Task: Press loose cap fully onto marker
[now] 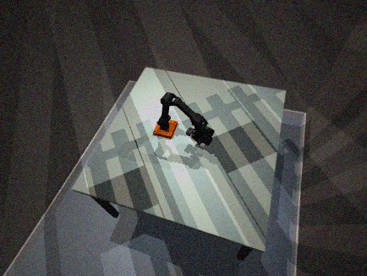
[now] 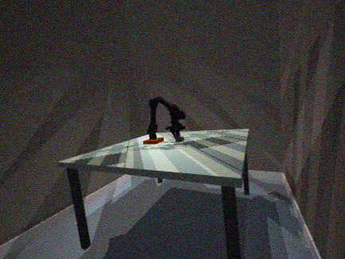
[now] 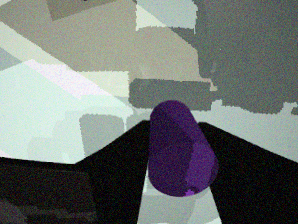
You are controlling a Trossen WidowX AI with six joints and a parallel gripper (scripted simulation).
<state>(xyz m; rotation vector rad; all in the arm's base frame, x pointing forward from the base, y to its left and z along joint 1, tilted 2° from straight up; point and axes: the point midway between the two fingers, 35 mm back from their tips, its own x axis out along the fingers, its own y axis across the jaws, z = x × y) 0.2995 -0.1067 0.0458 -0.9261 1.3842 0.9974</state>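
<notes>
Right now my gripper tip is 13 cm to the right of the holder block, 4 cm above it and 2 cm past it. The rest, counted from my gripper tip: marker cap (1 cm above).
</notes>
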